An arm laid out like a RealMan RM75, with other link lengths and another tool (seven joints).
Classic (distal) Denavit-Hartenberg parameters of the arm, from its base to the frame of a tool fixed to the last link. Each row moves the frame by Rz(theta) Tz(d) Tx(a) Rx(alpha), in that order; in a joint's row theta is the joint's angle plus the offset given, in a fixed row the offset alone. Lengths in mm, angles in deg.
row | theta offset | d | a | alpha
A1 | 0 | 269.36 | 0 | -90
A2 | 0 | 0 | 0 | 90
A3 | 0 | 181.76 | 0 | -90
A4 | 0 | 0 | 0 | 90
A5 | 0 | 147 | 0 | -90
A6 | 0 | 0 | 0 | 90
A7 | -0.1 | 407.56 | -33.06 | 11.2
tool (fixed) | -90 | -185.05 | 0 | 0
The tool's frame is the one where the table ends.
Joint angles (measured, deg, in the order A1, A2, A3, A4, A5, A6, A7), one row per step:
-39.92 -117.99 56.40 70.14 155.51 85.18 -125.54
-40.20 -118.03 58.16 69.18 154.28 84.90 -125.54
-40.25 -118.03 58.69 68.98 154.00 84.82 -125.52
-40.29 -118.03 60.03 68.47 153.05 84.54 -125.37
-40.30 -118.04 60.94 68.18 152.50 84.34 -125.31
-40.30 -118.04 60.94 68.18 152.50 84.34 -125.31
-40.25 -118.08 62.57 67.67 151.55 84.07 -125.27
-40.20 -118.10 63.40 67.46 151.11 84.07 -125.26
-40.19 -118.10 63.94 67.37 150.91 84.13 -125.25
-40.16 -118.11 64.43 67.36 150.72 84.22 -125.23
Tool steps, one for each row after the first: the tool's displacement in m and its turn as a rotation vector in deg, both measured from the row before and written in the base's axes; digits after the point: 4 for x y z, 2 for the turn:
0.0039 -0.0027 -0.0066 -1.70 -0.35 -0.86
0.0008 -0.0007 -0.0015 -0.45 0.01 -0.27
0.0023 -0.0019 -0.0042 -1.13 -0.16 -0.76
0.0012 -0.0013 -0.0026 -0.70 -0.03 -0.48
0.0000 0.0000 0.0000 0.00 0.00 0.00
0.0018 -0.0031 -0.0048 -1.32 -0.06 -0.66
0.0007 -0.0021 -0.0023 -0.76 0.02 -0.27
0.0002 -0.0014 -0.0012 -0.50 0.11 -0.19
0.0003 -0.0013 -0.0010 -0.46 0.10 -0.21

